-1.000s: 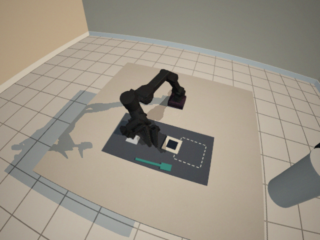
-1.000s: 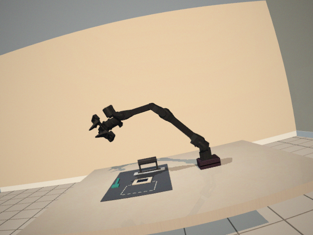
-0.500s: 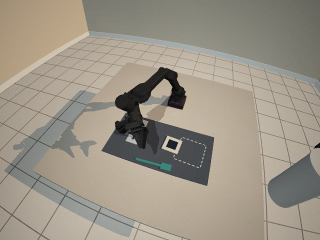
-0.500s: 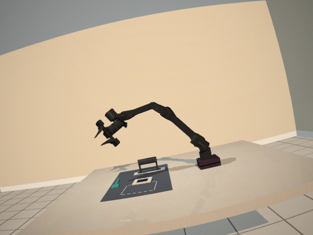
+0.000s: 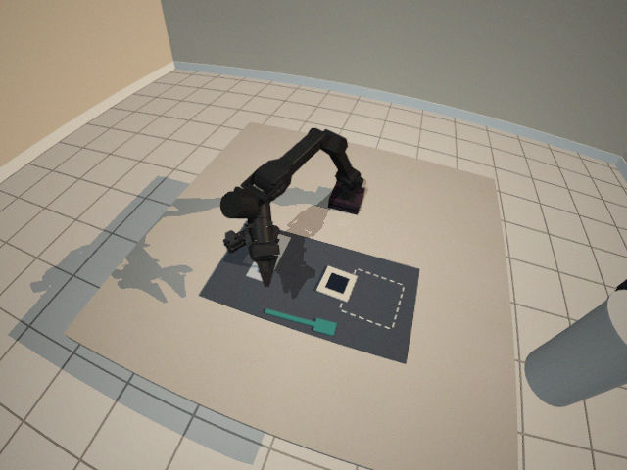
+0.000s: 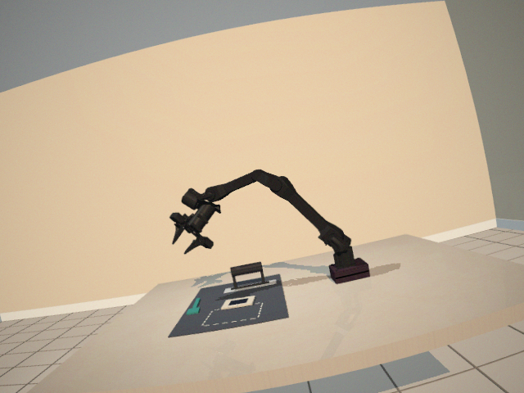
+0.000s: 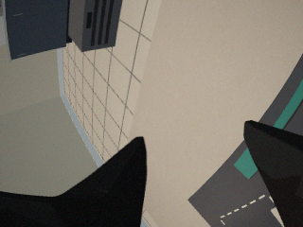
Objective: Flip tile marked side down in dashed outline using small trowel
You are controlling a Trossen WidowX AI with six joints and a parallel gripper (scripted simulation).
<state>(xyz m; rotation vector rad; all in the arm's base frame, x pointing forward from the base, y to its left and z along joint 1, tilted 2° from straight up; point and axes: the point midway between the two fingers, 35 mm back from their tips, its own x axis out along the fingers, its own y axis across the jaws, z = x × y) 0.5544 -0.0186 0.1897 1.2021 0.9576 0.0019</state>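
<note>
My gripper tip is 230 mm past the trowel, 170 mm above it and 130 mm to the left of it. The rest, counted from my gripper tip: tile (210 mm behind, 200 mm below, 120 mm to the left); green flat tool (200 mm below, 90 mm to the left, 50 mm behind); dark mat (220 mm below, 180 mm behind, 50 mm to the left).
</note>
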